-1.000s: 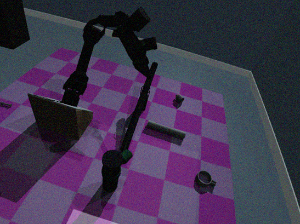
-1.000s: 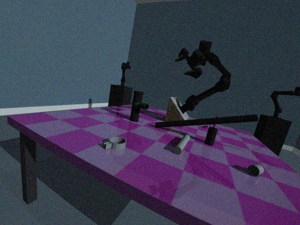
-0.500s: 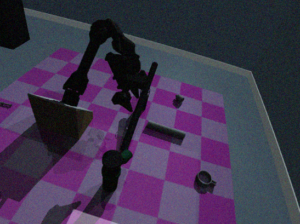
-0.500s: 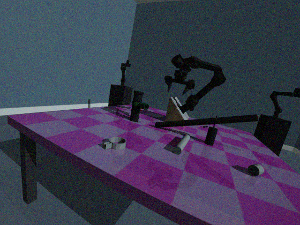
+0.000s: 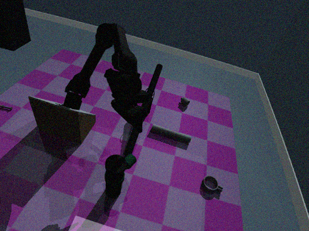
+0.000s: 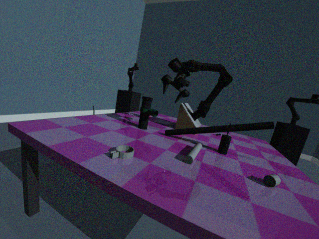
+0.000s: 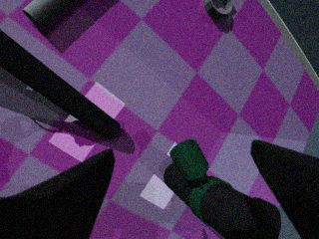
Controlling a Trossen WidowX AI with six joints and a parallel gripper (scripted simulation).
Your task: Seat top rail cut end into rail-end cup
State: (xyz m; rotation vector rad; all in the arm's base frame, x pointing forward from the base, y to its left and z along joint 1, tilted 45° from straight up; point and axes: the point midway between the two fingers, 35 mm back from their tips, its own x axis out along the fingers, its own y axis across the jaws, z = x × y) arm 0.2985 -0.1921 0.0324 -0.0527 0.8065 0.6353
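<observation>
My gripper tip is now 9 cm to the left of the green rail-end cup and 10 cm above it. From my gripper tip the other things lie so: bolt: 67 cm behind, 10 cm to the left, 22 cm below; then grey tube: 17 cm ahead, 22 cm to the left, 21 cm below; then loop-cap post: 35 cm to the left, 12 cm below.
</observation>
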